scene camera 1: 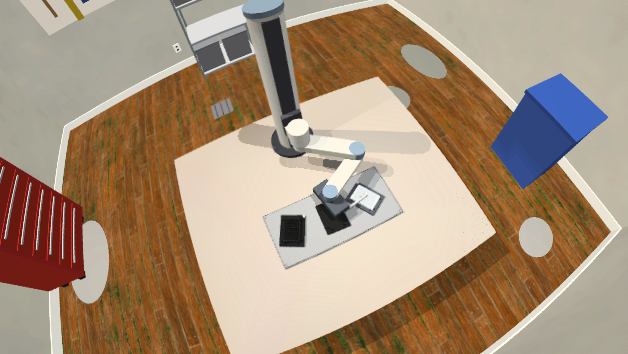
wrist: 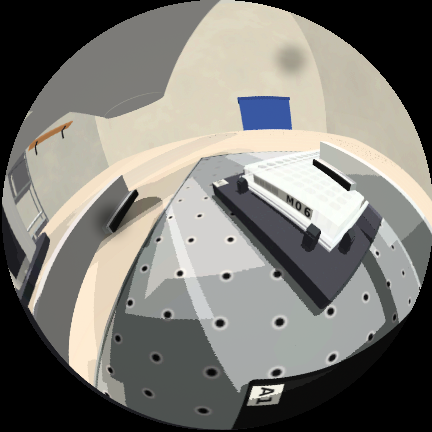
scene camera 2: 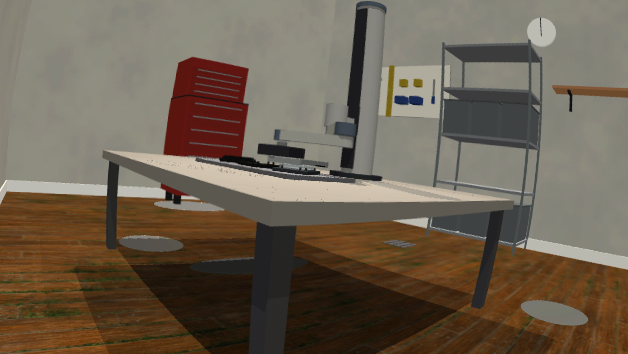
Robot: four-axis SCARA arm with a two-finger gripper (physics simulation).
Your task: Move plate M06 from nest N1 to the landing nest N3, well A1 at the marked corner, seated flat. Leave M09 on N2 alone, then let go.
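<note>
The white plate M06 (scene camera 1: 372, 202) (wrist: 305, 190) sits on a dark nest, N1 (scene camera 1: 372, 211) (wrist: 320, 272), at the right of the grey board. My gripper (scene camera 1: 351, 187) (wrist: 224, 159) is open and low, with nothing between its fingers. One finger appears across M06 in scene camera 1; the other is hidden there. In the wrist view the fingers stand wide apart, the right one overlapping M06's far part. A bare black nest, apparently N3 (scene camera 1: 334, 226) (wrist: 310, 400), lies mid-board partly under the gripper body, its A1 tag showing in the wrist view. Black plate M09 (scene camera 1: 292, 230) is at the left, hiding most of N2.
The perforated grey board (scene camera 1: 310, 250) (wrist: 250, 300) lies on the pale table (scene camera 1: 240, 200) (scene camera 2: 200, 175). The arm's column (scene camera 1: 275, 75) (scene camera 2: 367, 90) stands behind the board. A red tool cabinet (scene camera 1: 40, 240) (scene camera 2: 207, 115), a blue cabinet (scene camera 1: 540, 135) (wrist: 265, 114) and a shelf rack stand off the table.
</note>
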